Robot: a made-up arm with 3 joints.
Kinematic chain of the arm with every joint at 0, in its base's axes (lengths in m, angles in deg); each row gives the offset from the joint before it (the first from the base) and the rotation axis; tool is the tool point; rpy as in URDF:
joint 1: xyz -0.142 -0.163 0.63 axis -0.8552 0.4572 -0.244
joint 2: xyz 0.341 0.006 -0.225 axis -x
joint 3: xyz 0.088 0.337 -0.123 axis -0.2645 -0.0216 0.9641
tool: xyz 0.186 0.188 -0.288 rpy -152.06 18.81 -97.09
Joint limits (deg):
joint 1: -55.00..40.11
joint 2: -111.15..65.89
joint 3: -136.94..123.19
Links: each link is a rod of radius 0.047 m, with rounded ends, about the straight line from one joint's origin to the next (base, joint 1, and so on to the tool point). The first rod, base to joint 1, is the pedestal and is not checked.
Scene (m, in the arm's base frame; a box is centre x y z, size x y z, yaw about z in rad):
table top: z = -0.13
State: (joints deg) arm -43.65 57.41 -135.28
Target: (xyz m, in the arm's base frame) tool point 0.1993 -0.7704 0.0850
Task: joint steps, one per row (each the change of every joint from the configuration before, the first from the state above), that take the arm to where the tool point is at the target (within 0.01 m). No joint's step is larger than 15 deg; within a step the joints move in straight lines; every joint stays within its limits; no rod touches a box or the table.
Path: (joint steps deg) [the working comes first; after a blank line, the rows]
Joints at the target: 37.32 45.12 -129.55
Straight joint move there: clear.

1: 13.50 -2.05 0.96
2: 13.49 -2.05 0.95
3: 13.50 -2.05 0.96
4: 13.49 -2.04 0.95
5: 13.50 -2.05 0.96
6: 13.49 -2.05 0.95

